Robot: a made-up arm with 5 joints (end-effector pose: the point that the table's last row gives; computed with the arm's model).
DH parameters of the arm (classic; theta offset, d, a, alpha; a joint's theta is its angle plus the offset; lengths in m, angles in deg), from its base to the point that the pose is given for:
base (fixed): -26.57 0 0.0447 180
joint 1: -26.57 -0.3 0.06 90
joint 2: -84.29 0 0.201 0
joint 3: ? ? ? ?
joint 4: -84.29 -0.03 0 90
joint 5: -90 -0.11 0.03 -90
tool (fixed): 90 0 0 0
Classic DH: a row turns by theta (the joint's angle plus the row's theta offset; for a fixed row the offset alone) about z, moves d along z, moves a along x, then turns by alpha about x.
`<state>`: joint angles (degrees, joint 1 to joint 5).
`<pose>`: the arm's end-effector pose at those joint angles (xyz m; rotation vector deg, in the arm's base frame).
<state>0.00 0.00 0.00 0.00 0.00</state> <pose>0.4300 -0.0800 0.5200 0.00 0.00 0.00</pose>
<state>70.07 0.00 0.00 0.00 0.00</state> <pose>0.1165 -0.4071 0.5200 0.00 0.00 -70.07</pose>
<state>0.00 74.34 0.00 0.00 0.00</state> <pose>0.4009 -0.0800 0.0416 0.00 74.34 0.00</pose>
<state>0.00 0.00 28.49 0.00 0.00</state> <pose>0.4020 -0.0800 0.3697 0.00 28.49 0.00</pose>
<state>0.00 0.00 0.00 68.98 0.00</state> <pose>0.3594 -0.0800 0.4173 0.00 68.98 0.00</pose>
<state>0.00 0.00 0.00 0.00 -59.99</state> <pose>0.4300 -0.0650 0.4940 59.99 0.00 0.00</pose>
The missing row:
joint 3: 78.58 0 0.201 0
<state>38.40 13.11 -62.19 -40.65 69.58</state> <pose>0.1819 -0.1841 0.7646 -82.31 -59.55 -82.18</pose>
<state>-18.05 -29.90 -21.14 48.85 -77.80</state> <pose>0.2403 0.0071 0.6263 77.45 10.43 16.66</pose>
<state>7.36 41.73 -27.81 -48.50 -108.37</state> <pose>0.5468 -0.1062 0.4462 102.28 -29.99 27.49</pose>
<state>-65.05 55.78 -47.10 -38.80 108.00</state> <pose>0.2774 0.4411 0.4654 -76.85 -73.15 17.05</pose>
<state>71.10 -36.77 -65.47 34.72 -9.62</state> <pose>-0.0355 0.0165 0.7631 -33.84 -62.65 -56.61</pose>
